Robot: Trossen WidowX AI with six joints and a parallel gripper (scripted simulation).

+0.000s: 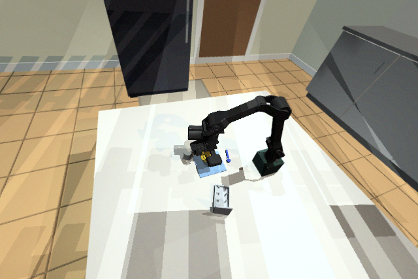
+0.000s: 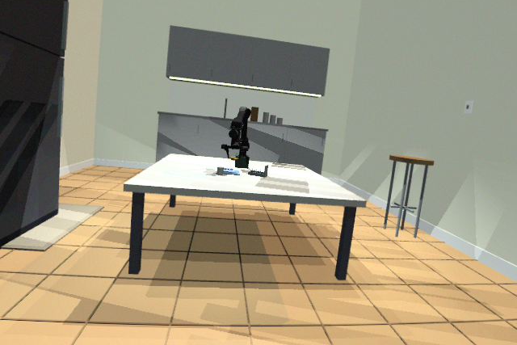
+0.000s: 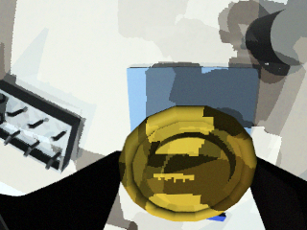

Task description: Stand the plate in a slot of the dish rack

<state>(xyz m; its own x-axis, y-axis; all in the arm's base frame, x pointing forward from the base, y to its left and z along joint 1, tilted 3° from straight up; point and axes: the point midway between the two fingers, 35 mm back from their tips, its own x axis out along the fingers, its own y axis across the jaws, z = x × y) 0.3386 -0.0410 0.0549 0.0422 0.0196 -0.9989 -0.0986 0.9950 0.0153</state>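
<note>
Now: gripper tip 18 cm to the right of the grey dish rack, 7 cm above it and 4 cm past it. Also, from my gripper tip: blue spoon (14 cm behind, 9 cm below, 4 cm to the right); yellow plate (1 cm above); white cup (8 cm to the right, 8 cm ahead, 7 cm below).
</note>
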